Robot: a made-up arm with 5 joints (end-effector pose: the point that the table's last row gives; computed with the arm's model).
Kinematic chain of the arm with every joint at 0, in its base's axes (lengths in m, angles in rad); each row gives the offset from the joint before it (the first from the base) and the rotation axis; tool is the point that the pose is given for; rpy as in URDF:
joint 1: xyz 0.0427 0 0.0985 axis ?
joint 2: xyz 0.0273 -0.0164 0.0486 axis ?
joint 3: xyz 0.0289 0 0.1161 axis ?
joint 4: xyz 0.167 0 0.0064 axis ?
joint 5: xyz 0.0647 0.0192 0 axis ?
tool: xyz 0 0 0 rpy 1.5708 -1.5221 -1.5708
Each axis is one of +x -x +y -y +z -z.
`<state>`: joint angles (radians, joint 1 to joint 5).
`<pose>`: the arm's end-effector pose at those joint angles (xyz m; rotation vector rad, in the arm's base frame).
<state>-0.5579 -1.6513 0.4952 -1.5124 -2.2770</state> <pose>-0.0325 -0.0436 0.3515 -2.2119 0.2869 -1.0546</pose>
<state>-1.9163 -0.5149 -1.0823 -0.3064 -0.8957</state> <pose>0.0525 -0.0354 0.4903 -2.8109 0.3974 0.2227</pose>
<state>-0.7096 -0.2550 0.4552 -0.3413 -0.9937</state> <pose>0.2343 0.1682 0.2489 1.3198 -1.1000 -0.2470</pose>
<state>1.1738 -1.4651 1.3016 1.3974 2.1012</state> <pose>0.0840 -0.0912 0.1605 -0.3476 0.0147 0.8702</pose>
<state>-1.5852 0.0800 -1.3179 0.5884 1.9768</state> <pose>0.0375 0.1654 0.4596 0.4565 2.6366 -1.3050</pose>
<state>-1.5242 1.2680 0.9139 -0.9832 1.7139</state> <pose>0.0436 0.0797 -0.0466 0.0403 0.5712 -3.0412</pose>
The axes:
joint 1: -z
joint 2: +y
joint 3: +y
joint 4: +y
joint 5: -x

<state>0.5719 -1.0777 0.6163 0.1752 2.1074</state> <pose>0.1682 -0.0775 0.3259 -1.9234 -0.5024 1.0065</pose>
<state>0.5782 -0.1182 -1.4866 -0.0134 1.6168</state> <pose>0.0670 -0.0125 0.4971 2.7237 1.4797 0.0349</pose>
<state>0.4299 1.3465 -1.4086 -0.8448 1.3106</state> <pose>0.3648 -0.1446 0.2125 -1.8804 -1.6656 0.3499</pose>
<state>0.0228 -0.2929 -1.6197 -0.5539 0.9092</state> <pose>-0.0483 0.0049 0.4622 0.9767 2.0657 0.4465</pose>
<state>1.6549 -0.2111 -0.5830 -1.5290 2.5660</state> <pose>0.0371 -0.0994 0.4375 2.1129 -1.1966 0.4008</pose>
